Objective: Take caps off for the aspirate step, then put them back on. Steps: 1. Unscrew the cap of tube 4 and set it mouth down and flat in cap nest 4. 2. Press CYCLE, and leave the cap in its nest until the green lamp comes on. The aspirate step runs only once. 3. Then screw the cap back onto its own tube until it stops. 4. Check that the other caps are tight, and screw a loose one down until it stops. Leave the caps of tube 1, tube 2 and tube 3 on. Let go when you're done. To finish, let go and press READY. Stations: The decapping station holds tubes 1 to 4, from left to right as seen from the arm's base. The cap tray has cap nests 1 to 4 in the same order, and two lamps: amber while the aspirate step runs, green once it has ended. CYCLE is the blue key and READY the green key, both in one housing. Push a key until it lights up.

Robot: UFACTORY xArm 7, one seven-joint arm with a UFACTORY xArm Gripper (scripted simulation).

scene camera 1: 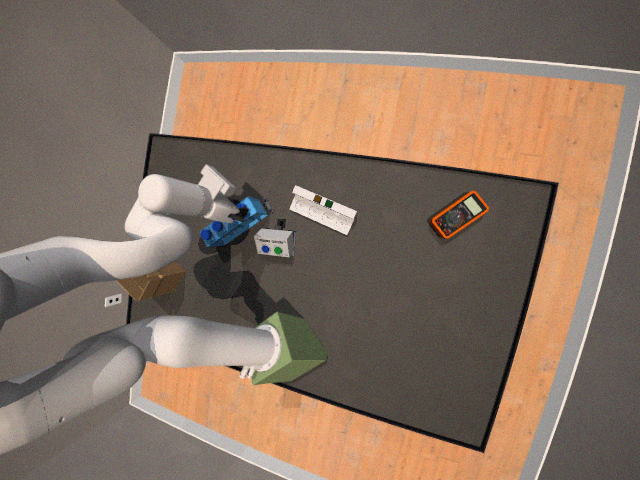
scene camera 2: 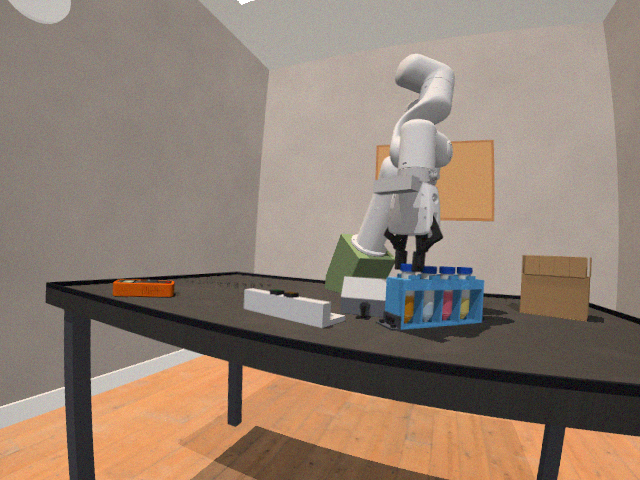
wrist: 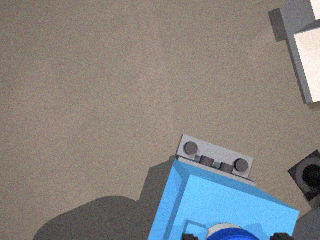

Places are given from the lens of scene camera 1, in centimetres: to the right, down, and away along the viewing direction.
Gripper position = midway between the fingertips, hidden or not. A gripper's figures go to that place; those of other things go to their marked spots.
my gripper (scene camera 1: pixel 241 209): -25, -10, 71
cardboard box (scene camera 1: pixel 170 276): -57, 14, 83
key housing (scene camera 1: pixel 272 238): -15, 0, 72
The marked spots on the key housing and the cardboard box are 45 cm apart.
